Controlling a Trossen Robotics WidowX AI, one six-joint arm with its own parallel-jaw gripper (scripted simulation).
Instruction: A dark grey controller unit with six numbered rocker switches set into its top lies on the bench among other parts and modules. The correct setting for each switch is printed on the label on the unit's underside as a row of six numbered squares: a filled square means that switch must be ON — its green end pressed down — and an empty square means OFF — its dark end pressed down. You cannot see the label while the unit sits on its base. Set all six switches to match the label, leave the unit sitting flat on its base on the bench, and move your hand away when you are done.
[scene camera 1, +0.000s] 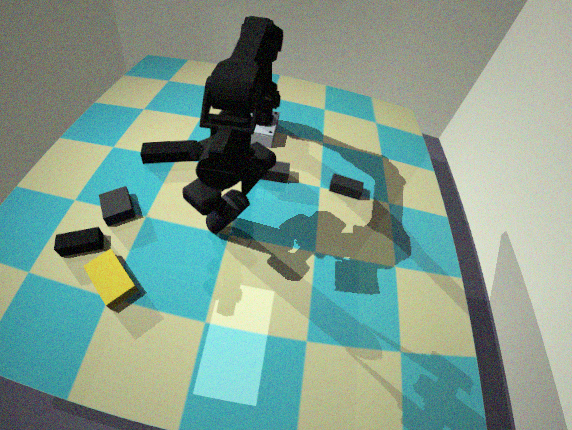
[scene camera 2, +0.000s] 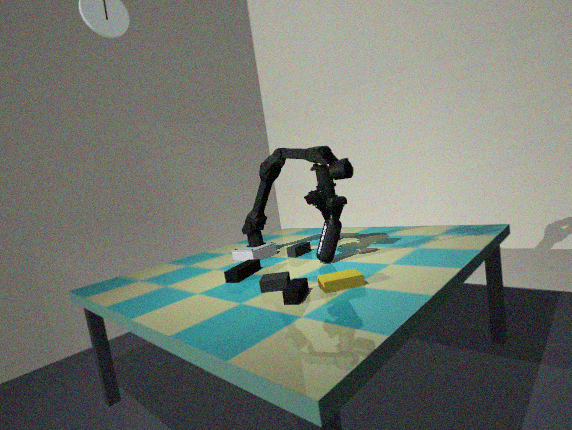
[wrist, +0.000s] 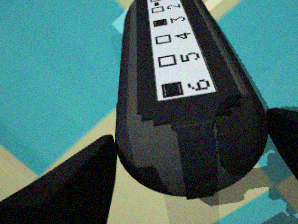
my gripper: scene camera 1 231, 203; scene camera 2; wrist
yellow block: scene camera 1; scene camera 2; not seen in the wrist view (out of frame)
same spot on yellow block: (scene camera 1: 109, 277) = (scene camera 2: 342, 274)
same spot on my gripper: (wrist: 86, 180) = (scene camera 2: 332, 218)
